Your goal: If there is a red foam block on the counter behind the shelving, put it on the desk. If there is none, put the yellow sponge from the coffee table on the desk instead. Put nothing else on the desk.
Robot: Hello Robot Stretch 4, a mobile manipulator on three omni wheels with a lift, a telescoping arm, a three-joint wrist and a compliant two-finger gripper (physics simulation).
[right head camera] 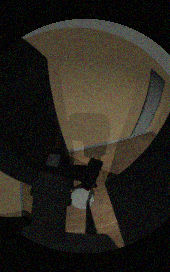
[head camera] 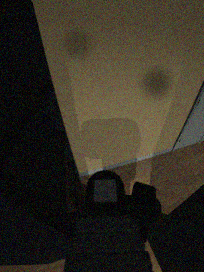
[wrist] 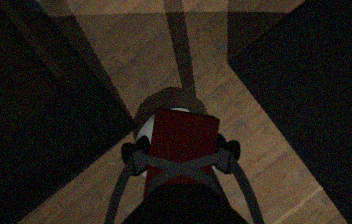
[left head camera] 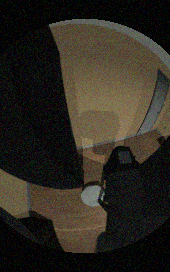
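Where they show: gripper, fingertip midpoint: (wrist: pixel 180 147); robot's base at its link origin: (right head camera: pixel 81 197) (left head camera: pixel 92 194).
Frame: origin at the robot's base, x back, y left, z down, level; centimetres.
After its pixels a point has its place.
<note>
A dark red foam block (wrist: pixel 185 132) @[x -19.4, y -10.2, z -100.6 cm] is in the wrist view, upright between the two fingertips. My gripper (wrist: pixel 180 147) @[x -17.3, y -8.8, z -95.8 cm] is shut on it, with a dark rounded fingertip pressed against each side. The lower part of the block is hidden behind the crossed finger linkages. The pale round disc of my base (wrist: pixel 145 131) @[x -14.2, y 9.7, z -18.3 cm] (left head camera: pixel 91 195) @[x 0.2, y 1.9, z -18.7 cm] (right head camera: pixel 81 198) @[x 1.0, y -0.5, z -18.7 cm] lies below the block. The fingers are too dark to make out in the head views. The desk, the counter, the coffee table and the yellow sponge cannot be made out in these frames.
A tall, very dark surface (head camera: pixel 25 115) @[x -36.8, y 22.3, z -140.7 cm] (left head camera: pixel 30 115) @[x -18.1, y 17.2, z -147.9 cm] (right head camera: pixel 25 110) @[x -38.3, y 24.9, z -142.0 cm] stands close on the left. Another dark shape (head camera: pixel 185 235) @[x -16.8, y -46.5, z -71.7 cm] (wrist: pixel 310 100) @[x -4.7, y -49.8, z -50.5 cm] is on the right. A beige wall (head camera: pixel 110 65) @[x -120.0, y -9.0, z -148.9 cm] is ahead, with a grey panel (head camera: pixel 195 125) @[x -163.2, y -172.7, z -53.6 cm] (left head camera: pixel 155 100) @[x -161.0, y -164.6, z -124.7 cm] at its right. Wooden floor (wrist: pixel 260 165) @[x 31.9, y -38.5, z 2.8 cm] runs between the dark shapes.
</note>
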